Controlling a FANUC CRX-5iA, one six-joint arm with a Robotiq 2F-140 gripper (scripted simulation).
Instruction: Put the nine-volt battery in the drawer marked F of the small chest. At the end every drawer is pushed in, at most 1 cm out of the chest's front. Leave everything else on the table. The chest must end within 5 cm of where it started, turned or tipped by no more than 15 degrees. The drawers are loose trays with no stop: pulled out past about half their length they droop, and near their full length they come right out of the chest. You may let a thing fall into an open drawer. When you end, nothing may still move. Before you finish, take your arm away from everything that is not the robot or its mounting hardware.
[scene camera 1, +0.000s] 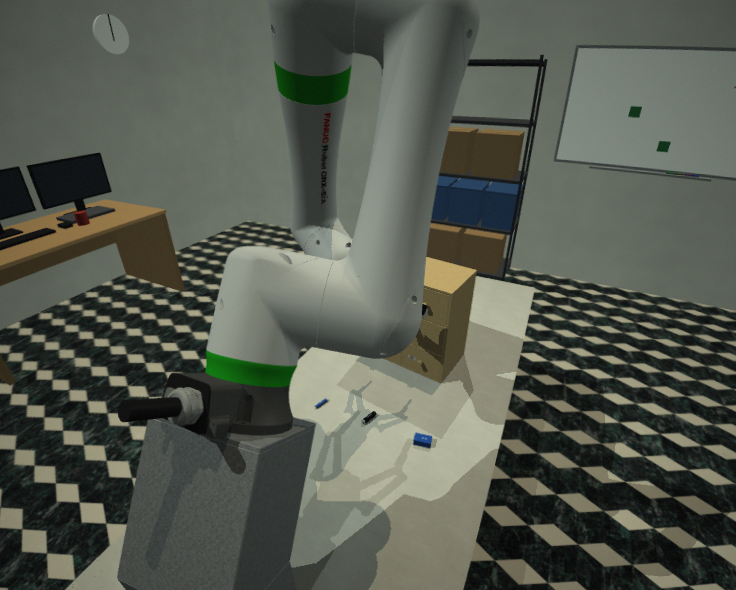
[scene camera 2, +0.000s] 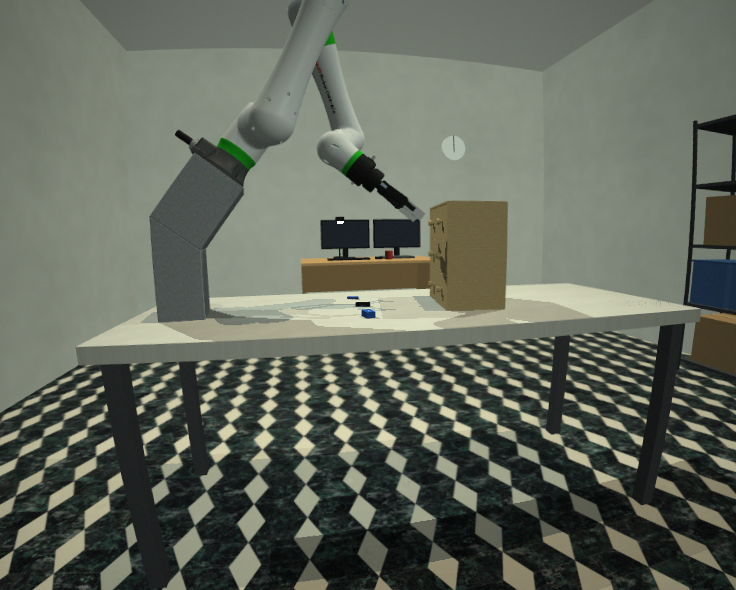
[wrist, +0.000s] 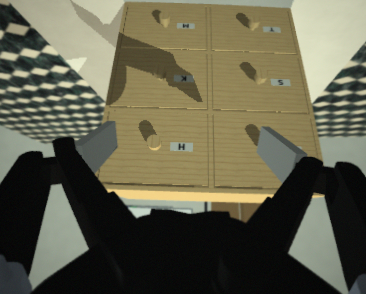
Labels:
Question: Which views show the wooden chest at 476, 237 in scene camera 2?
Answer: Scene camera 1, scene camera 2 and the wrist view: all of them.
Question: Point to a drawer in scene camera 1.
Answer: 438, 303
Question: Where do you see a drawer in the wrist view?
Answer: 236, 164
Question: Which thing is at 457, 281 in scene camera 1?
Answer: A wooden chest.

